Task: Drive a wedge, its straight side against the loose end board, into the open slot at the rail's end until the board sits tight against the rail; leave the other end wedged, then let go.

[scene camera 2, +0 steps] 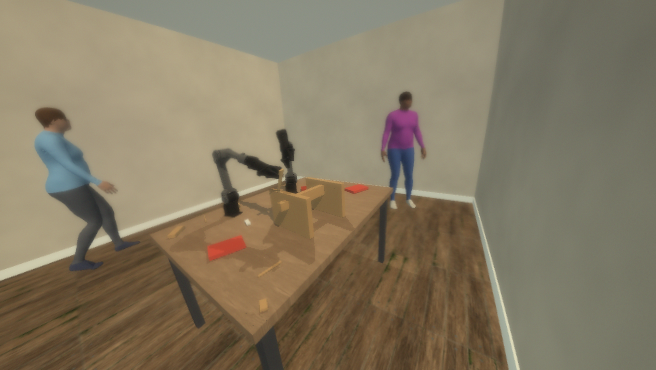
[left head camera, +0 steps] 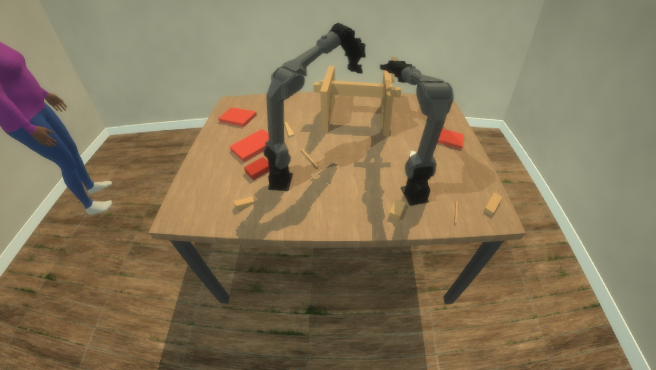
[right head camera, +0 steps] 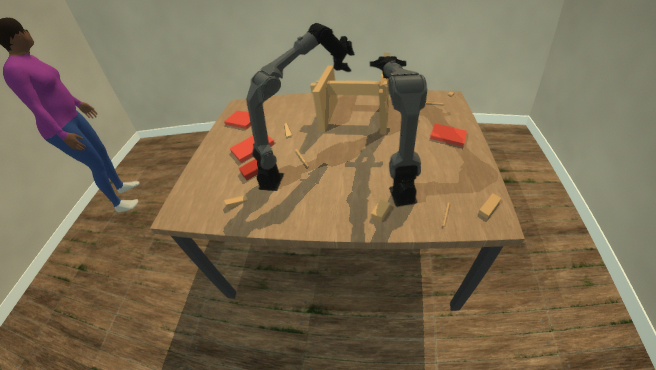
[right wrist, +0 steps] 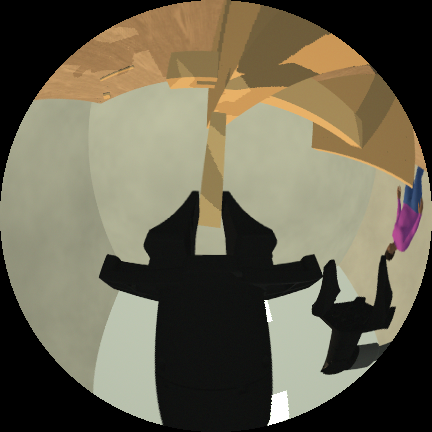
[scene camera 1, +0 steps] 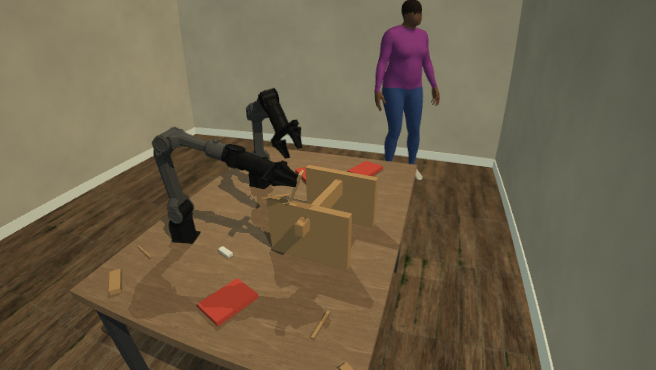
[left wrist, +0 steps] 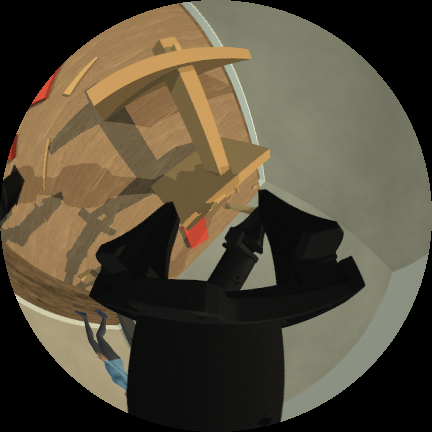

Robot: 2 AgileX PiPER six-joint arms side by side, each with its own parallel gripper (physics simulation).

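Observation:
My right gripper is shut on a slim wooden wedge. It holds it steeply above the near end board, close to the rail's protruding end. I cannot tell whether the wedge's lower tip touches the slot. The rail runs to the other end board. Its far end pokes out there. My left gripper is open and empty above the stand.
Red blocks lie at the left and right. A white block lies behind the right red block. Loose wood pieces are scattered over the table. A person stands beside it.

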